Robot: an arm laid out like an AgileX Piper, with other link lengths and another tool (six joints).
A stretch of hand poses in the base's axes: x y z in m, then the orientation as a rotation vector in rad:
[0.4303 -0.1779 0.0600 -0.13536 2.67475 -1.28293]
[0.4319 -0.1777 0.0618 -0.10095 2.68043 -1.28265]
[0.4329 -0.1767 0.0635 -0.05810 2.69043 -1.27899]
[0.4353 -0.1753 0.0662 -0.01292 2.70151 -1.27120]
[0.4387 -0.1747 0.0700 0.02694 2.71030 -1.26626]
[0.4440 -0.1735 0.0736 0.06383 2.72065 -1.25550]
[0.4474 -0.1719 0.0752 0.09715 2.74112 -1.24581]
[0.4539 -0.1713 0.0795 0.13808 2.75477 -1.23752]
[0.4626 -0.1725 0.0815 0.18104 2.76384 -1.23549]
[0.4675 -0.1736 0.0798 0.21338 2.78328 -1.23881]
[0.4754 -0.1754 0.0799 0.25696 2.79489 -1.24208]
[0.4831 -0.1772 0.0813 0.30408 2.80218 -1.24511]
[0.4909 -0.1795 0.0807 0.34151 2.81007 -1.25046]
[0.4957 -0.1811 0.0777 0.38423 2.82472 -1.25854]
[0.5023 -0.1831 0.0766 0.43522 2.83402 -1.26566]
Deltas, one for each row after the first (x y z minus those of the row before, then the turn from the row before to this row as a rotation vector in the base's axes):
[0.0016 0.0002 0.0018 0.00363 -0.00651 -0.02233]
[0.0010 0.0010 0.0017 0.00728 -0.00632 -0.02834]
[0.0024 0.0014 0.0027 0.01018 -0.00696 -0.02938]
[0.0034 0.0006 0.0038 0.00750 -0.00570 -0.02614]
[0.0053 0.0012 0.0036 0.01126 -0.00525 -0.02376]
[0.0034 0.0016 0.0016 0.01339 0.00499 -0.02540]
[0.0065 0.0006 0.0043 0.01076 -0.00150 -0.02810]
[0.0087 -0.0012 0.0020 0.00576 -0.00277 -0.02920]
[0.0049 -0.0011 -0.0017 0.00557 0.01081 -0.02693]
[0.0079 -0.0018 0.0001 0.00340 0.00248 -0.03141]
[0.0077 -0.0018 0.0014 0.00222 -0.00122 -0.03230]
[0.0078 -0.0023 -0.0006 0.00093 0.00254 -0.02683]
[0.0048 -0.0016 -0.0030 0.00208 0.00899 -0.03255]
[0.0066 -0.0020 -0.0011 0.00089 0.00366 -0.03602]

